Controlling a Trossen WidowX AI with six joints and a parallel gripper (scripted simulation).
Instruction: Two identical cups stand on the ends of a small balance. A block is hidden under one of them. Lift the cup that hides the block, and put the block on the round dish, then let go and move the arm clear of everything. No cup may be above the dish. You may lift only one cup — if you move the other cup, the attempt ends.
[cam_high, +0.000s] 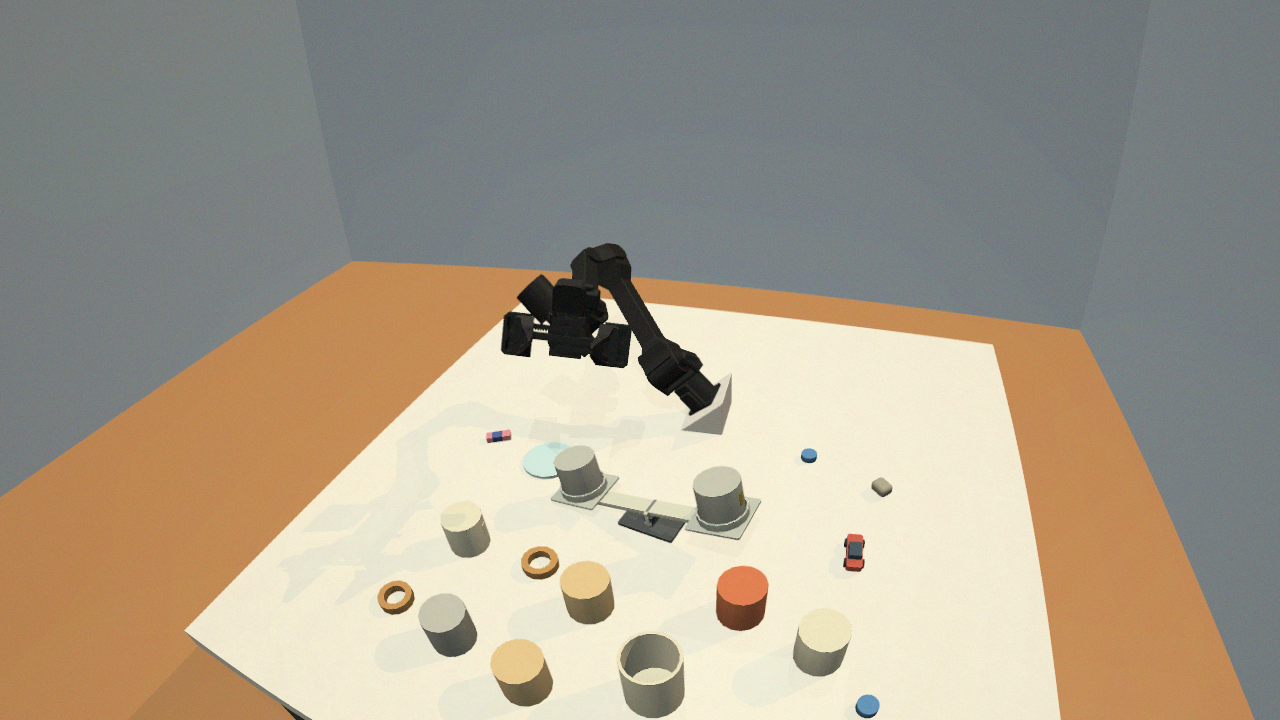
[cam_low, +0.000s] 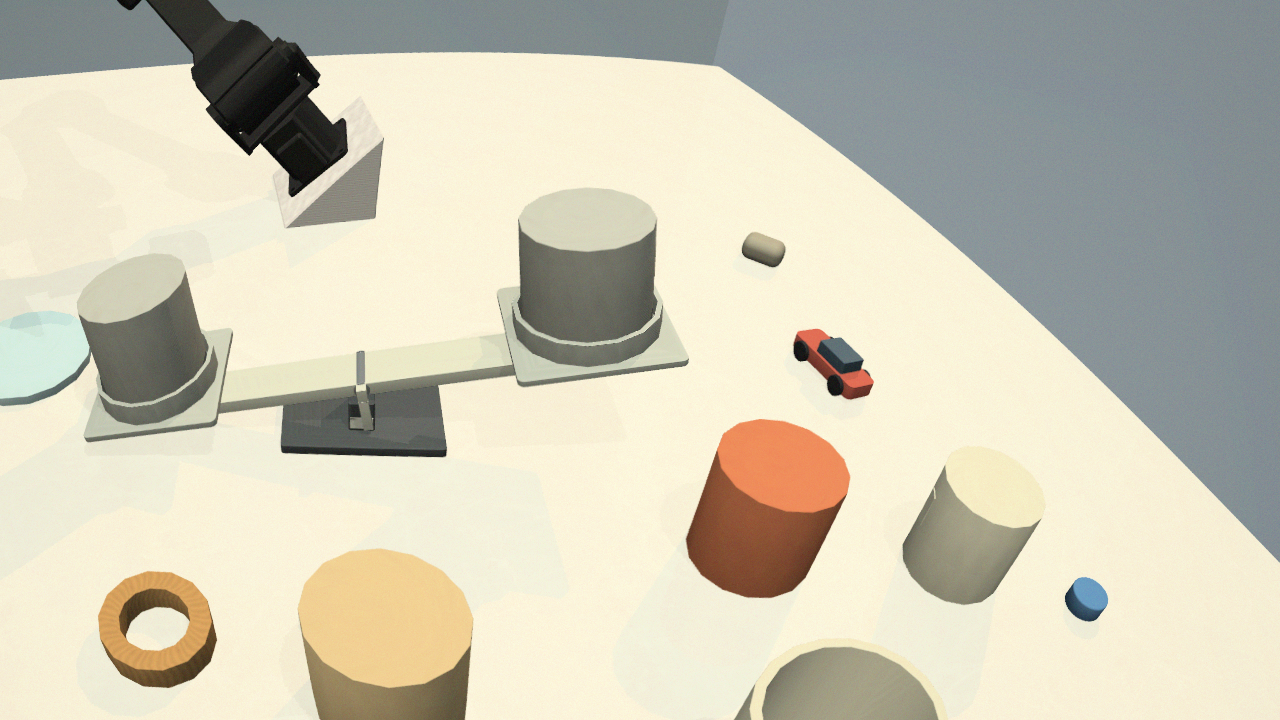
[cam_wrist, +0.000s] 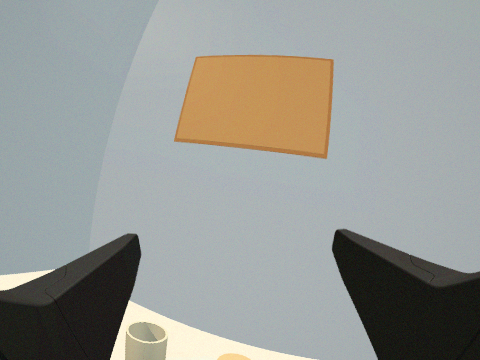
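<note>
My gripper tip is 6 cm past the pale green block, 4 cm to the left of it and 30 cm above it. Also, from my gripper tip: toy car: 7 cm behind, 42 cm to the left, 33 cm below; pale blue round dish: 13 cm behind, 15 cm to the right, 34 cm below; pink-and-blue eraser: 15 cm behind, 29 cm to the right, 34 cm below.
</note>
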